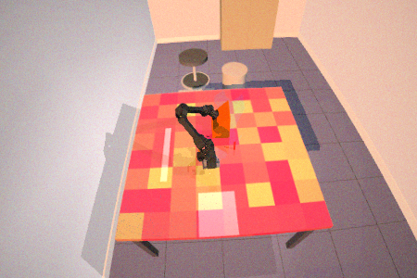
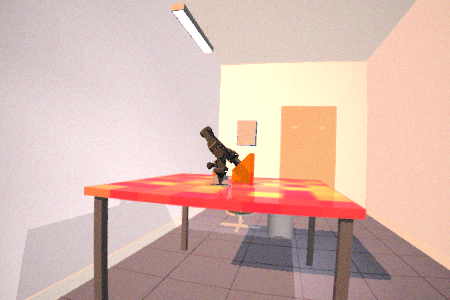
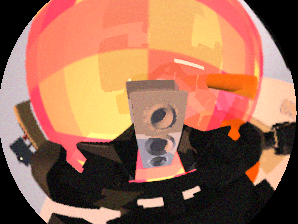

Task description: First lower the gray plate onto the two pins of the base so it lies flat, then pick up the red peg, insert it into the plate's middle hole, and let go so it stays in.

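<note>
The gray base is 10 mm below my gripper tip. Round my gripper tip: gray plate 30 mm above; then orange piece 120 mm behind, 60 mm to the right, 20 mm above; then red peg 100 mm behind, 190 mm to the left, 20 mm above.
</note>
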